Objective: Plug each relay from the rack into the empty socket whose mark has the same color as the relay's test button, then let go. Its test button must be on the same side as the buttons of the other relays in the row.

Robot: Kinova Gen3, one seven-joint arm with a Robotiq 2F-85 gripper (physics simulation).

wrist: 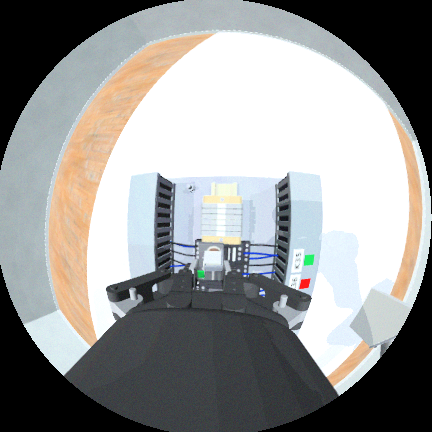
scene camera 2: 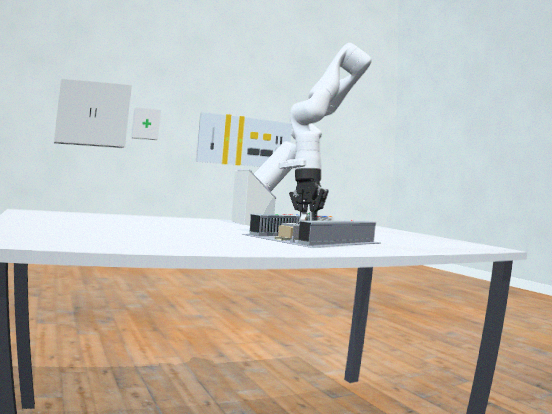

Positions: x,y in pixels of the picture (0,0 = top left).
Labels:
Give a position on a base plate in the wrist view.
At 258,193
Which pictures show my gripper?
The wrist view and scene camera 2: all of them.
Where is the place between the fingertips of my gripper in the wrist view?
209,267

